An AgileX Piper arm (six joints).
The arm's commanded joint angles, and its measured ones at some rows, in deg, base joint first. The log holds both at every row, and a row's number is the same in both.
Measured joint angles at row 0: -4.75 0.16 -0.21 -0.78 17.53 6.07
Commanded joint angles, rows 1 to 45: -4.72 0.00 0.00 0.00 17.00 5.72; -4.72 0.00 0.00 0.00 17.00 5.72; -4.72 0.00 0.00 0.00 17.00 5.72; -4.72 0.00 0.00 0.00 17.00 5.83; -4.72 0.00 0.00 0.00 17.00 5.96; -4.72 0.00 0.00 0.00 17.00 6.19; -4.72 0.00 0.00 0.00 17.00 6.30; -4.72 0.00 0.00 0.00 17.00 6.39; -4.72 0.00 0.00 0.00 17.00 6.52; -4.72 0.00 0.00 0.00 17.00 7.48; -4.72 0.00 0.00 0.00 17.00 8.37; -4.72 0.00 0.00 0.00 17.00 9.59; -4.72 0.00 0.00 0.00 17.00 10.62; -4.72 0.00 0.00 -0.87 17.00 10.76; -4.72 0.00 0.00 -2.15 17.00 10.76; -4.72 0.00 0.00 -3.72 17.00 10.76; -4.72 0.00 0.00 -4.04 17.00 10.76; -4.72 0.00 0.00 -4.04 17.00 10.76; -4.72 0.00 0.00 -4.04 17.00 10.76; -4.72 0.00 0.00 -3.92 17.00 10.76; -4.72 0.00 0.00 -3.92 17.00 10.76; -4.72 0.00 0.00 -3.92 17.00 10.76; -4.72 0.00 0.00 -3.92 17.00 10.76; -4.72 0.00 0.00 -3.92 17.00 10.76; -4.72 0.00 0.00 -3.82 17.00 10.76; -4.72 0.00 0.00 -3.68 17.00 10.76; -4.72 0.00 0.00 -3.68 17.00 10.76; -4.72 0.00 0.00 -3.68 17.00 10.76; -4.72 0.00 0.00 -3.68 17.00 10.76; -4.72 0.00 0.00 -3.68 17.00 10.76; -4.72 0.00 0.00 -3.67 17.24 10.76; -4.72 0.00 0.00 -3.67 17.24 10.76; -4.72 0.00 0.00 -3.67 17.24 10.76; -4.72 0.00 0.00 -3.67 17.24 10.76; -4.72 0.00 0.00 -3.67 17.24 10.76; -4.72 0.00 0.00 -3.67 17.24 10.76; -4.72 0.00 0.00 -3.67 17.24 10.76; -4.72 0.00 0.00 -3.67 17.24 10.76; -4.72 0.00 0.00 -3.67 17.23 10.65; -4.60 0.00 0.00 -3.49 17.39 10.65; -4.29 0.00 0.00 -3.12 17.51 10.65; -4.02 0.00 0.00 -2.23 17.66 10.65; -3.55 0.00 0.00 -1.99 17.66 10.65; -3.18 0.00 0.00 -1.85 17.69 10.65; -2.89 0.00 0.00 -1.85 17.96 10.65
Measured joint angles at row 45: -4.12 0.16 -0.21 -2.66 17.53 10.67
